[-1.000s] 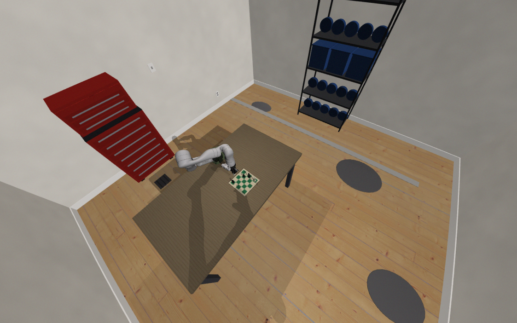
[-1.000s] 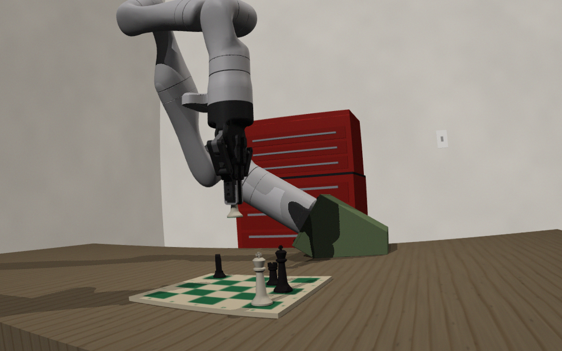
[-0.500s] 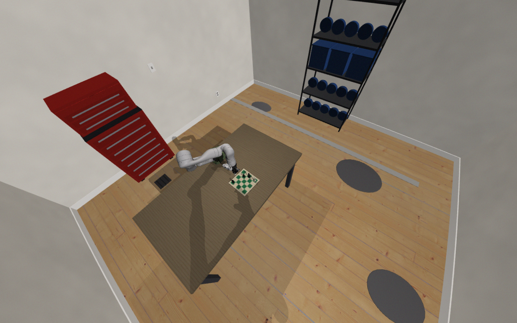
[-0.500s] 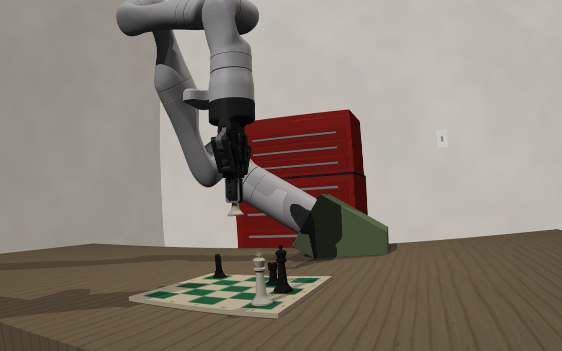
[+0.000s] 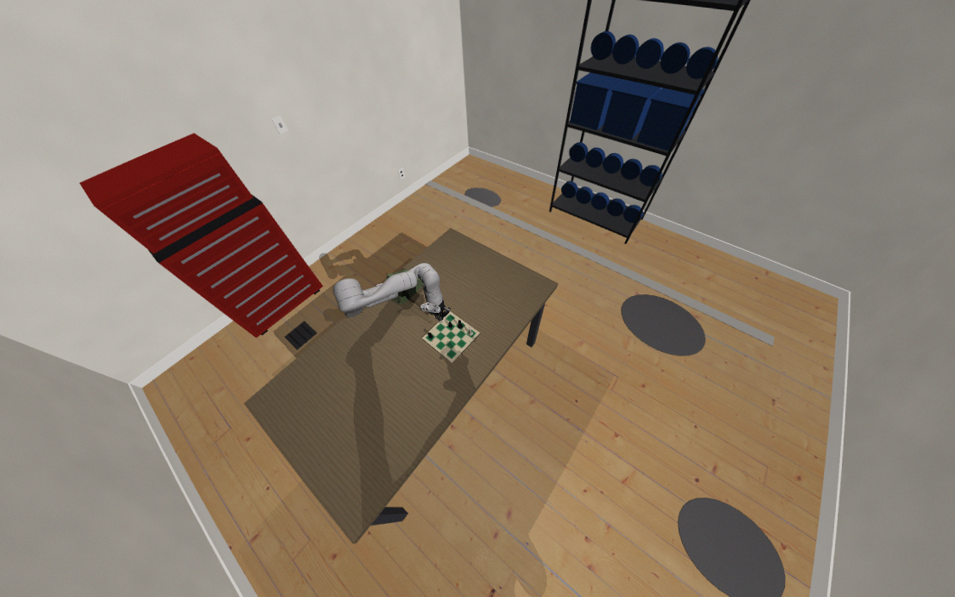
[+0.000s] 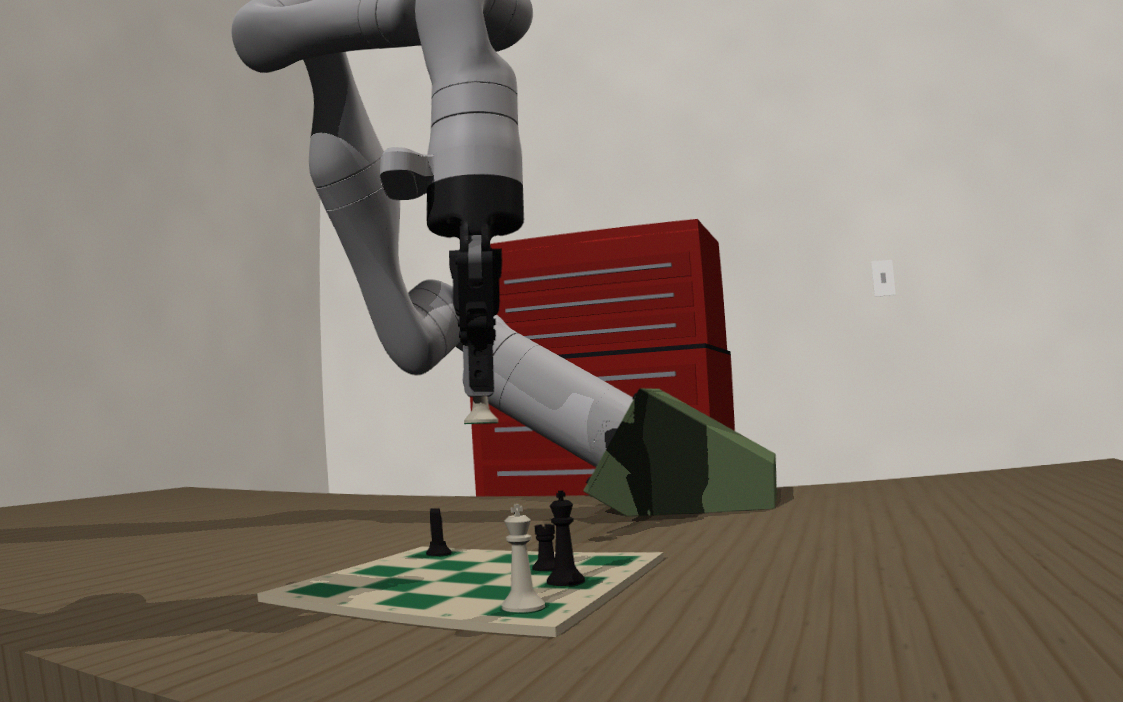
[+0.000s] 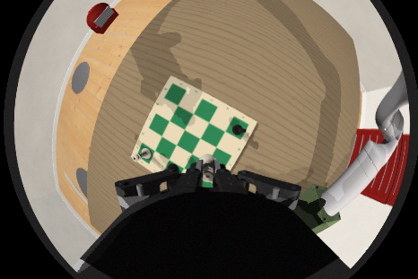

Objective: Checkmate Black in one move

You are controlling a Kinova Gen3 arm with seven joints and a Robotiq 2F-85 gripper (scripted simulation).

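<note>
My gripper is now 120 mm short of the white king, 80 mm to the right of it and 120 mm above it. Also, from my hand: black king 50 mm ahead, 80 mm to the left, 120 mm below; then white queen 10 mm below; then black rook 10 mm ahead, 50 mm to the left, 130 mm below.
</note>
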